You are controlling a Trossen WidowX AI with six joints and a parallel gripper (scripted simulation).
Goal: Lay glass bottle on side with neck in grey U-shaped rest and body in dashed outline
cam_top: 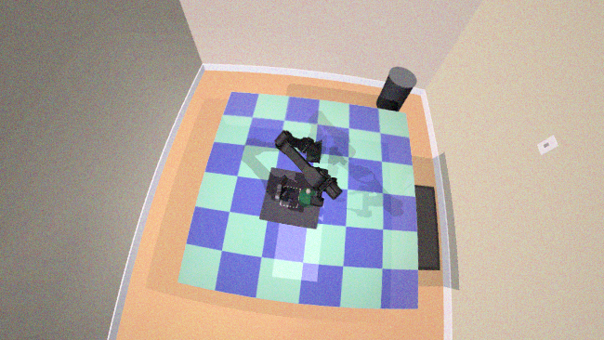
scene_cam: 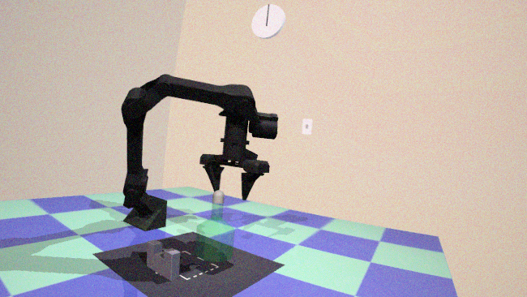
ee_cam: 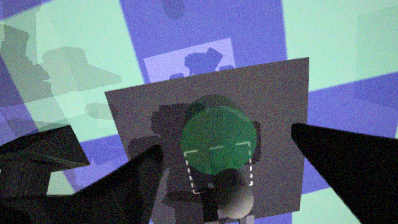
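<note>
My gripper tip is 1 cm past the green glass bottle, 4 cm to the left of it and 5 cm above it. Also, from my gripper tip: dark mat (2 cm behind, 12 cm to the right, 14 cm below).
</note>
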